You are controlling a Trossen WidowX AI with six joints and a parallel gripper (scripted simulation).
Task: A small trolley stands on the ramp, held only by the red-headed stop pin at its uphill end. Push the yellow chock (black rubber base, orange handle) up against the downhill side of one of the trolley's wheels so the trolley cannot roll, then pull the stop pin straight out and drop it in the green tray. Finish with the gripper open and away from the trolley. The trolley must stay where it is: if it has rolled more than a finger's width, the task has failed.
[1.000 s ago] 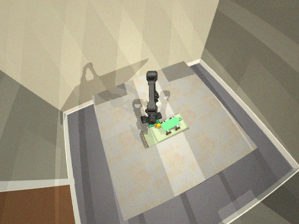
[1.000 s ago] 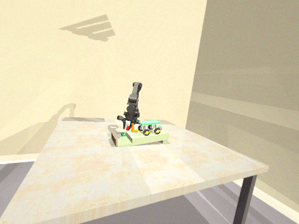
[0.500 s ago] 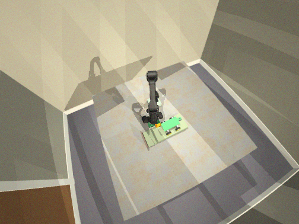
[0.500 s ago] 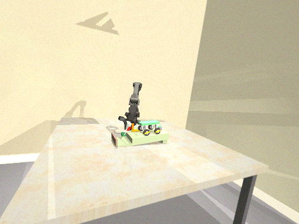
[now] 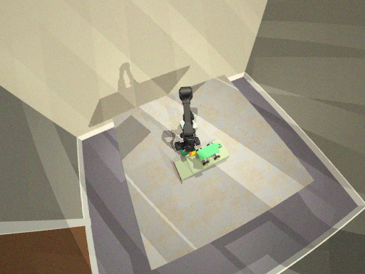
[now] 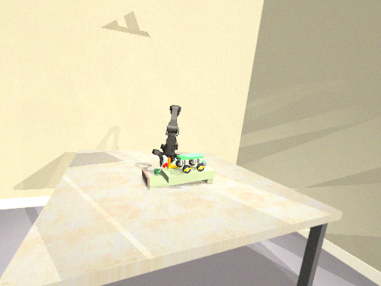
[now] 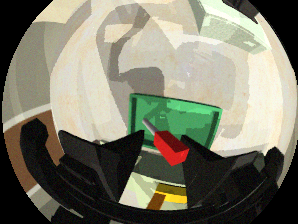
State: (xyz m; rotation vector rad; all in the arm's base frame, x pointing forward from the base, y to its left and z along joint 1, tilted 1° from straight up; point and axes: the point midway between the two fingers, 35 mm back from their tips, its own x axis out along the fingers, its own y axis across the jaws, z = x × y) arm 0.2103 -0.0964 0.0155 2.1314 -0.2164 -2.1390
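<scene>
The red-headed stop pin lies right at my gripper tip. From my gripper tip the other things lie so: pale green ramp: 12 cm ahead, 12 cm to the left; green tray: 1 cm to the left, 5 cm below; yellow chock: 7 cm ahead, 3 cm to the left, 4 cm above.
</scene>
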